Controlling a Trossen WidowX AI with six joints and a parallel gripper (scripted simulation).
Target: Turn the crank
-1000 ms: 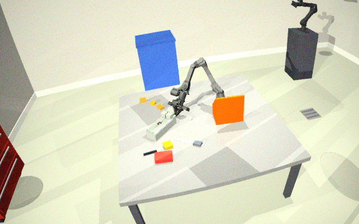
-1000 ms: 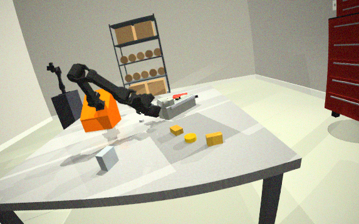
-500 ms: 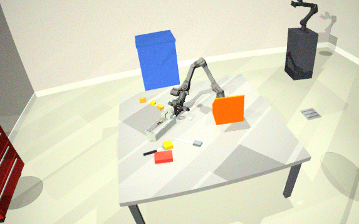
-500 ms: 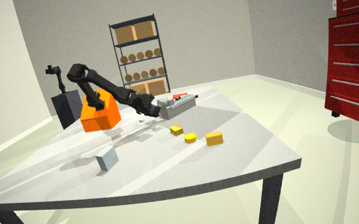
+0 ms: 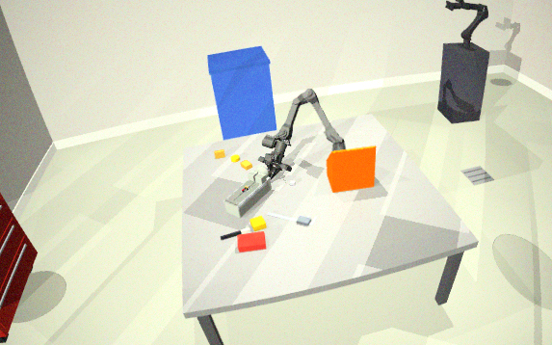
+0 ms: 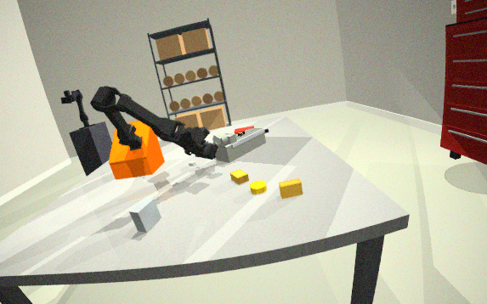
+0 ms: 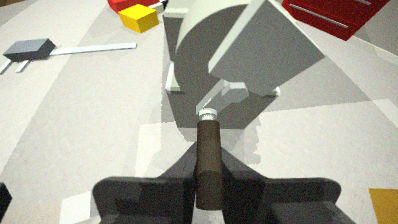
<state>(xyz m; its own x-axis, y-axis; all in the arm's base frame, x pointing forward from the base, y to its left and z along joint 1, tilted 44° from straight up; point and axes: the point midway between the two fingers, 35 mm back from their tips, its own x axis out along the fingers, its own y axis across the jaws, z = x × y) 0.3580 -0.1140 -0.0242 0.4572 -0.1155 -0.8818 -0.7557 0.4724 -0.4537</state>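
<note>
Now: the dark brown crank handle 30 mm above my gripper tip, 10 mm to the right of it and 10 mm behind it. Round my gripper tip: yellow block 320 mm to the left, 80 mm ahead, 20 mm below; then grey cube 410 mm to the right, 140 mm behind; then red pointer 140 mm to the left, 130 mm ahead, 50 mm above.
</note>
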